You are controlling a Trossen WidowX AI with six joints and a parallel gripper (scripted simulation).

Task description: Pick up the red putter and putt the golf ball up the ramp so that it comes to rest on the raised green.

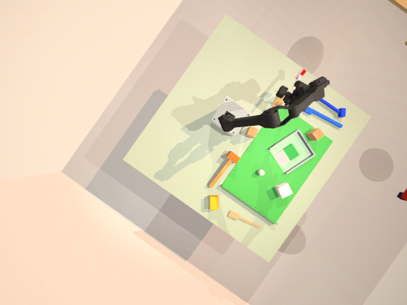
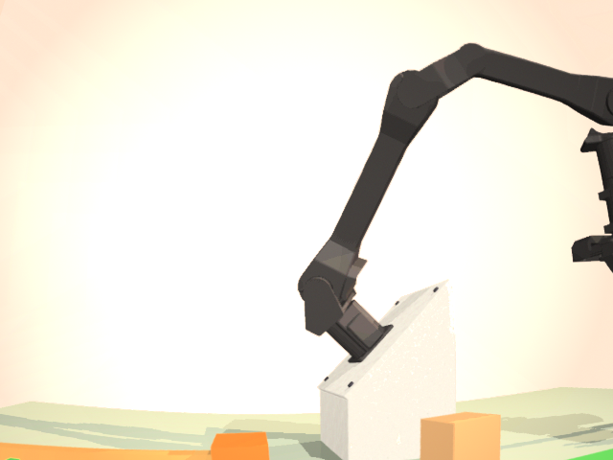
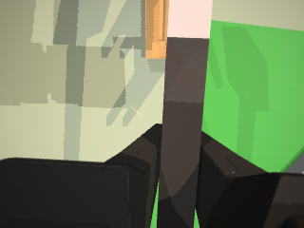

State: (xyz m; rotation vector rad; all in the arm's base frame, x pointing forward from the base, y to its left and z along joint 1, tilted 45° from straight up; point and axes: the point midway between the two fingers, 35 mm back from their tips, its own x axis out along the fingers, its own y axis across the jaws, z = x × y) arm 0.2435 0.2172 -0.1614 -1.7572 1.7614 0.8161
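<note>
Right now the red putter is 10 mm behind my gripper tip and 120 mm to the left of it. From my gripper tip the other things lie so: white golf ball: 170 mm ahead, 430 mm to the right, 130 mm below; green mat: 240 mm ahead, 310 mm to the right, 150 mm below; white cube: 370 mm ahead, 440 mm to the right, 130 mm below.
</note>
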